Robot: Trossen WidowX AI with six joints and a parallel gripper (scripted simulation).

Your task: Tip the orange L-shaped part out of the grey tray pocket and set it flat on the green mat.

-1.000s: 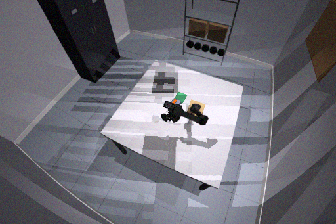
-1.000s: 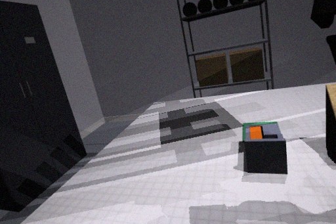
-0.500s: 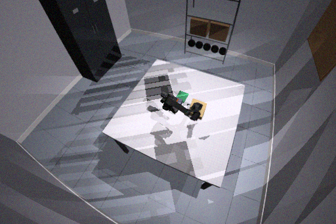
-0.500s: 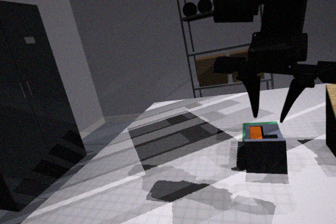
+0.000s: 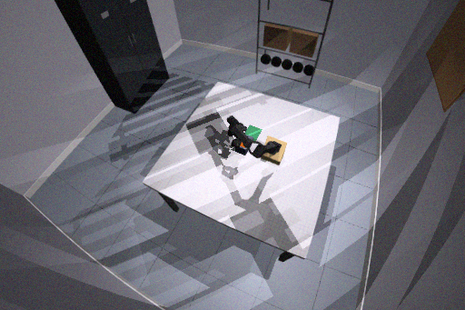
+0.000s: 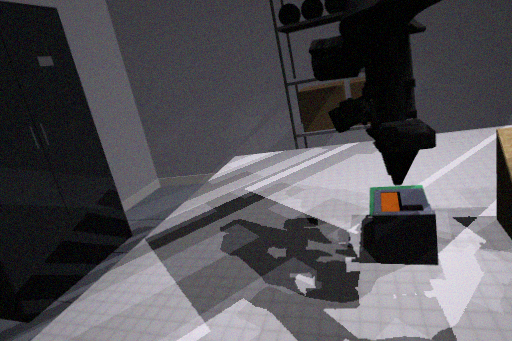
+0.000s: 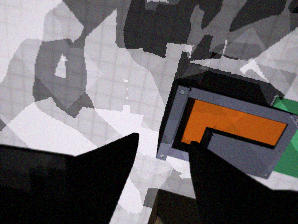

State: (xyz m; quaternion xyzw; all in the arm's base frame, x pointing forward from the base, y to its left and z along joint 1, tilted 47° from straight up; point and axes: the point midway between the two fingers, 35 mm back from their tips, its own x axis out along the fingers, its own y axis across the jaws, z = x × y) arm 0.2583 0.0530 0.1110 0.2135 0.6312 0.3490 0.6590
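The orange L-shaped part lies 7 cm to the right of my gripper tip and 10 cm below it. From my gripper tip the other things lie so: green mat: 23 cm to the right, 16 cm below.
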